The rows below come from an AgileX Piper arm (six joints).
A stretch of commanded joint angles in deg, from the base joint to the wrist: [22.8 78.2 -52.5 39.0 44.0 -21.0]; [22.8 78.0 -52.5 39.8 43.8 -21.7]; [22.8 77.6 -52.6 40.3 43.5 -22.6]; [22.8 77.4 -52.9 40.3 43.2 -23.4]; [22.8 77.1 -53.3 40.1 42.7 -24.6]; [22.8 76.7 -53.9 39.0 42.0 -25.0]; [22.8 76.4 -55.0 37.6 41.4 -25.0]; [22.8 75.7 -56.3 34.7 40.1 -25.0]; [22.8 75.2 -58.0 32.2 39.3 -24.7]
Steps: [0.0 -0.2 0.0 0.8 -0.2 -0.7]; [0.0 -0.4 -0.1 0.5 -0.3 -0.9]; [0.0 -0.2 -0.3 0.0 -0.3 -0.8]; [0.0 -0.3 -0.4 -0.2 -0.5 -1.2]; [0.0 -0.4 -0.6 -1.1 -0.7 -0.4]; [0.0 -0.3 -1.1 -1.4 -0.6 0.0]; [0.0 -0.7 -1.3 -2.9 -1.3 0.0]; [0.0 -0.5 -1.7 -2.5 -0.8 0.3]
